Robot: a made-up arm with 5 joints.
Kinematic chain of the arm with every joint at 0, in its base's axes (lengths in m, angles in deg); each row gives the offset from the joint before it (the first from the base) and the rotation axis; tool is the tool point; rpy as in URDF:
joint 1: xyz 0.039 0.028 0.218 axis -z
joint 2: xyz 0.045 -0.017 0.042 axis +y
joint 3: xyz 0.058 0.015 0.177 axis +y
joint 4: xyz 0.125 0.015 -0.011 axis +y
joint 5: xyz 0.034 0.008 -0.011 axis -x
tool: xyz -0.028 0.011 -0.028 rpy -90 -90 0
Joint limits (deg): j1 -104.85..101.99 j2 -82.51..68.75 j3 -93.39..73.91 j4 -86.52..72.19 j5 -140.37..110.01
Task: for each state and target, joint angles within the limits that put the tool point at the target. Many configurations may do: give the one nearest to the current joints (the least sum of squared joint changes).
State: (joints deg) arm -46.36 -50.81 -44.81 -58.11 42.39
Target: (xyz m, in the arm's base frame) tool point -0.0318 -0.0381 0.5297
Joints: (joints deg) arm -48.06 -72.35 -25.52 -49.17 46.02
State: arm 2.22 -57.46 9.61 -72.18 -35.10
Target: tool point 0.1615 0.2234 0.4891
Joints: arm -46.81 -8.19 -13.36 -76.12 -29.62
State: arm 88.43 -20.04 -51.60 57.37 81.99
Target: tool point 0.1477 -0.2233 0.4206
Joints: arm 65.49 20.67 -44.68 51.93 82.59
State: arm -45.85 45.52 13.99 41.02 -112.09
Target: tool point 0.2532 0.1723 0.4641
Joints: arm -25.10 6.27 -22.90 39.00 -119.83
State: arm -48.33 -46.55 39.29 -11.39 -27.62
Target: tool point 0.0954 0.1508 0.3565
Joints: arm -46.85 -27.90 48.80 -13.50 -25.09
